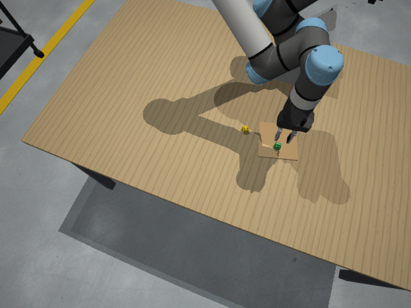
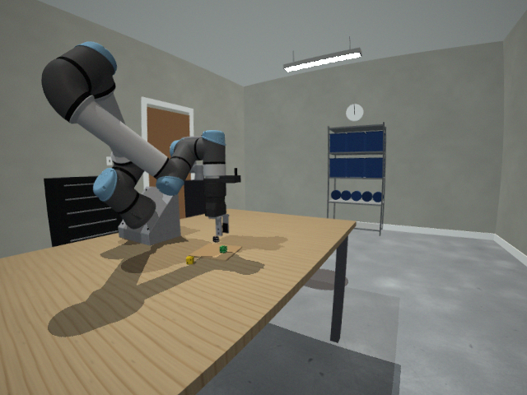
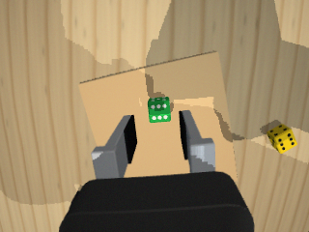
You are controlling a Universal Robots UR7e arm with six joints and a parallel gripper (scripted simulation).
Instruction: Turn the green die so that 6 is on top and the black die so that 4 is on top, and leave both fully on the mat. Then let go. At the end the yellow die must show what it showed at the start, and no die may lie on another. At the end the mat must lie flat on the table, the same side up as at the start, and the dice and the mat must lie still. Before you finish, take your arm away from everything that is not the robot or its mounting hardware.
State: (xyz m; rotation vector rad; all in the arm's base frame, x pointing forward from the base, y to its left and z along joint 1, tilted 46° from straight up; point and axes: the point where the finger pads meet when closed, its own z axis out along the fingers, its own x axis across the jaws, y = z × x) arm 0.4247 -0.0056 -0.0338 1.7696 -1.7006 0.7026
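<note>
Right now my hand is 11 cm past the black die, 9 cm to the right of it and 8 cm above it. Round my hand: green die: 7 cm below; then yellow die: 12 cm to the right, 8 cm below, 4 cm behind; then tan mat: 8 cm below, 3 cm behind.
</note>
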